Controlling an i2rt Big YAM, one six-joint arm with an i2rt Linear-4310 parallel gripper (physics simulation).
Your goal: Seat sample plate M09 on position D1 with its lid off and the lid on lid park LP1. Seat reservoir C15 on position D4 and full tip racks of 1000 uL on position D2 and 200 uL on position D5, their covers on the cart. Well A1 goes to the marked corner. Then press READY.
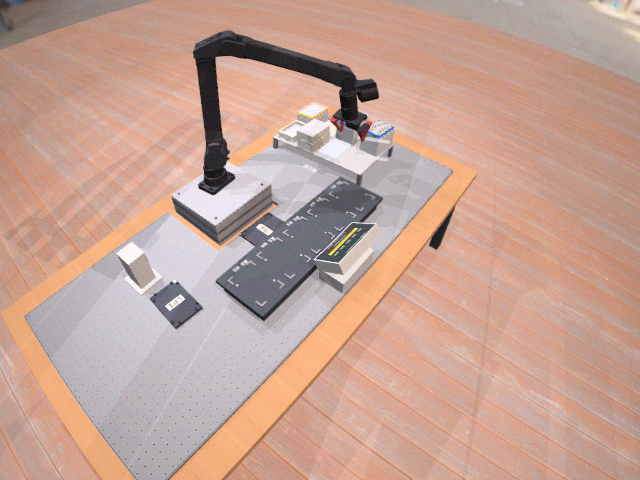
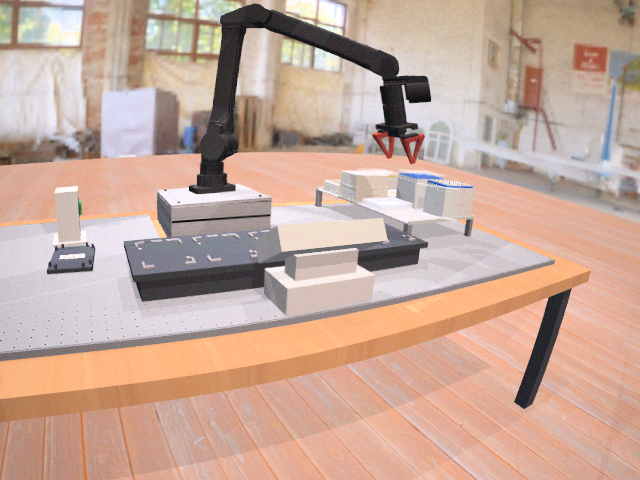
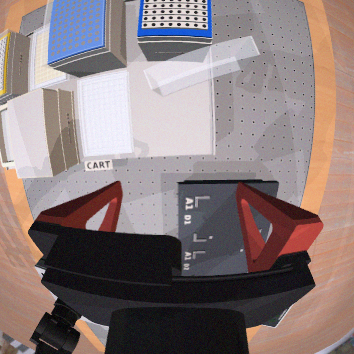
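My gripper (image 1: 351, 133) (image 2: 400, 159) (image 3: 178, 187) is open and empty, above the cart (image 1: 356, 165) (image 2: 413, 214) (image 3: 175, 130). On the cart stand a blue-rimmed rack with dark holes (image 2: 450, 200) (image 3: 175, 15), a rack with a blue top (image 2: 412, 190) (image 3: 77, 35), a yellow-rimmed rack (image 1: 312, 111) (image 3: 4, 65), a flat white plate (image 1: 334, 148) (image 3: 105, 112), a cream plate (image 3: 49, 57) and a beige box stack (image 1: 313, 135) (image 2: 361, 184) (image 3: 37, 132). Plate and reservoir names are unreadable. The dark deck (image 1: 255, 279) (image 2: 170, 268) (image 3: 220, 225) bears bare corner brackets. Lid park LP1 (image 1: 183, 312) (image 2: 71, 263) is bare.
A clear strip-like piece (image 3: 200, 67) shows across the cart's right edge. A console (image 1: 346, 245) (image 2: 330, 237) stands along the deck's front. A beige post (image 1: 135, 266) (image 2: 67, 214) with a green button (image 2: 80, 207) stands by LP1. A dark pad (image 1: 253, 235) lies between deck and arm base.
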